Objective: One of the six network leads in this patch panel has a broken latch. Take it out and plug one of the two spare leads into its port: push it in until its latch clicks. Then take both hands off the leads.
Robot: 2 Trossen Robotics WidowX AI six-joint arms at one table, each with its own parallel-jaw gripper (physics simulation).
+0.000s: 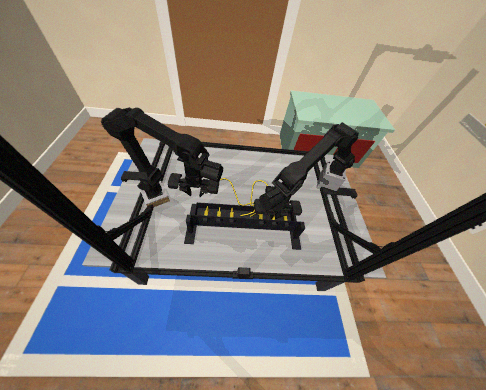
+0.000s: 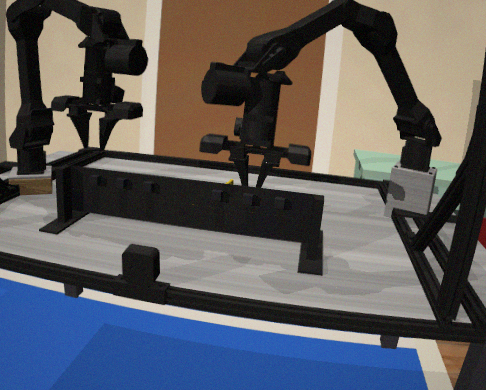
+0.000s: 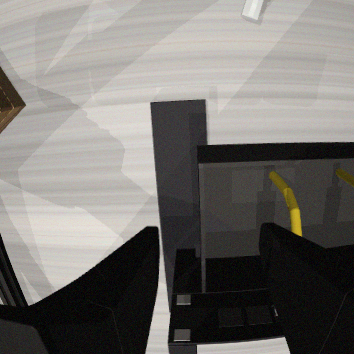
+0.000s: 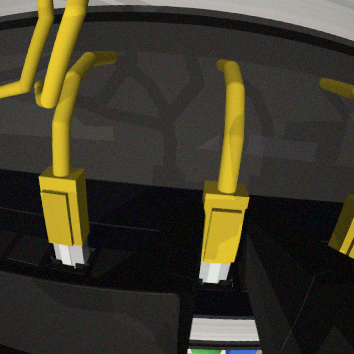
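Seen in the pictures: left gripper, between the fingertips: [image 1: 195, 195] [image 2: 94, 148] [image 3: 209, 236]; right gripper, between the fingertips: [image 1: 272, 218] [image 4: 219, 212]; left arm's base, origin of its link: [image 1: 153, 192] [image 2: 31, 171]; right arm's base, origin of its link: [image 1: 336, 170] [image 2: 415, 167].
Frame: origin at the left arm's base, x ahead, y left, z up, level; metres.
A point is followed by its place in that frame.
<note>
The black patch panel [image 1: 196, 221] {y -0.240, x 0.106, z 0.010 m} [image 2: 164, 201] {y -0.335, x 0.253, z 0.019 m} [image 3: 177, 140] {y -0.149, x 0.133, z -0.040 m} stands on the grey table with two groups of three yellow leads plugged in. My right gripper [image 1: 269, 212] {y -0.395, x 0.392, z 0.038 m} [image 2: 251, 181] {y -0.395, x 0.392, z 0.038 m} is shut on the yellow plug [image 4: 224, 225] {y -0.392, x 0.394, z 0.051 m} of the middle lead in the right group; its white tip sits at the port. The neighbouring plug [image 4: 64, 207] {y -0.365, x 0.353, z 0.051 m} is seated to its left. Two spare yellow leads [image 1: 234, 190] {y -0.140, x 0.356, z -0.040 m} [image 4: 61, 53] {y -0.326, x 0.377, z 0.048 m} loop behind the panel. My left gripper [image 1: 196, 189] {y -0.166, x 0.142, z 0.083 m} [image 2: 92, 143] {y -0.166, x 0.142, z 0.083 m} [image 3: 209, 236] {y -0.166, x 0.142, z 0.083 m} is open and empty, high over the panel's left end, near a plugged lead [image 3: 291, 207] {y -0.204, x 0.174, z 0.032 m}.
A black frame [image 1: 241, 272] {y -0.514, x 0.163, z 0.010 m} [image 2: 280, 309] {y -0.630, x 0.340, z -0.050 m} rims the table. A small brown block [image 1: 158, 200] {y -0.050, x 0.004, z -0.008 m} [image 3: 7, 102] {y -0.044, x 0.050, z -0.021 m} lies by the left arm's base. A small white piece [image 3: 253, 8] {y -0.100, x 0.234, z -0.033 m} lies on the table. A mint cabinet [image 1: 334, 112] [image 2: 377, 162] stands behind the right arm.
</note>
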